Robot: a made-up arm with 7 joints. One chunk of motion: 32 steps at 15 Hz.
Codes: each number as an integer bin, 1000 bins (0 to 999) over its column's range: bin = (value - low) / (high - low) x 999, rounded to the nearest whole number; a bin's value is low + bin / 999 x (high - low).
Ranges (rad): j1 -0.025..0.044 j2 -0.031..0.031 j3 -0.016..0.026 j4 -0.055..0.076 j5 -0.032..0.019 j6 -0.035..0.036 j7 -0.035..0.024
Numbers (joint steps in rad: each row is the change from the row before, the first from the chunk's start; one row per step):
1: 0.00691 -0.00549 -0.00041 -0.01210 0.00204 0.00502 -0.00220
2: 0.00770 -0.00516 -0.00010 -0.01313 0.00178 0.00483 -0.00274
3: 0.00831 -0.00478 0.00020 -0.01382 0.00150 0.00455 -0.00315
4: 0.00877 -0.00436 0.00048 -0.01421 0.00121 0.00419 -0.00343
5: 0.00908 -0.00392 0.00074 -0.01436 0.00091 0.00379 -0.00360
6: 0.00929 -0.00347 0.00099 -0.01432 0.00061 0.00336 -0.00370
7: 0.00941 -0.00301 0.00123 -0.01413 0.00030 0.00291 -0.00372
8: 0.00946 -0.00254 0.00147 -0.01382 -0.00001 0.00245 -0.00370
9: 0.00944 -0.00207 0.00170 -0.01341 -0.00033 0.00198 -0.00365
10: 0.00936 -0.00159 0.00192 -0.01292 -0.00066 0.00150 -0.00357
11: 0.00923 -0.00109 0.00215 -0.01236 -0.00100 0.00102 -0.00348
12: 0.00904 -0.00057 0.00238 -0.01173 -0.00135 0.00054 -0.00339
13: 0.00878 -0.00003 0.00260 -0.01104 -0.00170 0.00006 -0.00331
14: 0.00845 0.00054 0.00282 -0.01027 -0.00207 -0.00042 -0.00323
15: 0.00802 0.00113 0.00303 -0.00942 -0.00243 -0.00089 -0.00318
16: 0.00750 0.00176 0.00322 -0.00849 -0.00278 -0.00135 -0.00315
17: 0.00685 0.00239 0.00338 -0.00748 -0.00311 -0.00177 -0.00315
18: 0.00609 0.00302 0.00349 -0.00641 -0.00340 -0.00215 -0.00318
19: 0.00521 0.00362 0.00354 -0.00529 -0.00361 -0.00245 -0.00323
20: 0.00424 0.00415 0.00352 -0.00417 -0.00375 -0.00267 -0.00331
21: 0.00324 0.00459 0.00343 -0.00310 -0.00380 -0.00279 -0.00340
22: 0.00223 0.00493 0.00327 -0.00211 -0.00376 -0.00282 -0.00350
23: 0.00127 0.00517 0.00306 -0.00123 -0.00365 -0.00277 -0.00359
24: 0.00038 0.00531 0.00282 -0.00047 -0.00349 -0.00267 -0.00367
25: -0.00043 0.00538 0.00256 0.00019 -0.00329 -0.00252 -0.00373
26: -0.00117 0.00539 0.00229 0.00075 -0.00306 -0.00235 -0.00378
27: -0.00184 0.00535 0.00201 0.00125 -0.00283 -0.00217 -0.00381
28: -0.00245 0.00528 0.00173 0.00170 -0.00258 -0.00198 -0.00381
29: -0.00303 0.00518 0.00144 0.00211 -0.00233 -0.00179 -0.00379
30: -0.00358 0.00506 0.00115 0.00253 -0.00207 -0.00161 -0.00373
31: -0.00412 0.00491 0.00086 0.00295 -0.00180 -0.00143 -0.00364
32: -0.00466 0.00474 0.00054 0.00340 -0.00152 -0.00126 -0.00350
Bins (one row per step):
1: 462 411 371 327 667 563 555
2: 473 416 378 319 662 560 546
3: 482 422 385 314 656 556 539
4: 489 429 392 311 651 551 535
5: 493 436 398 310 645 546 532
6: 496 444 404 310 639 540 530
7: 498 451 410 312 633 533 530
8: 499 459 416 314 627 527 530
9: 499 466 421 317 620 520 531
10: 497 474 426 321 614 514 532
11: 496 482 432 325 607 507 534
12: 493 490 437 330 600 500 535
13: 489 499 442 335 594 493 537
14: 484 508 448 341 586 487 538
15: 478 518 453 348 579 480 539
16: 471 528 457 355 572 473 539
17: 461 538 461 362 566 468 539
18: 450 548 464 371 560 462 539
19: 437 558 465 379 556 458 538
20: 423 566 464 388 553 455 537
21: 409 573 462 396 552 453 535
22: 394 579 458 403 553 453 533
23: 380 583 453 410 555 453 532
24: 367 585 448 416 558 455 530
25: 356 586 441 421 562 457 529
26: 345 586 435 425 567 459 529
27: 335 586 428 429 571 462 528
28: 326 585 422 432 576 465 528
29: 318 583 415 436 581 467 528
30: 310 581 408 439 586 470 529
31: 302 579 401 442 592 472 531
32: 294 576 393 445 597 475 533

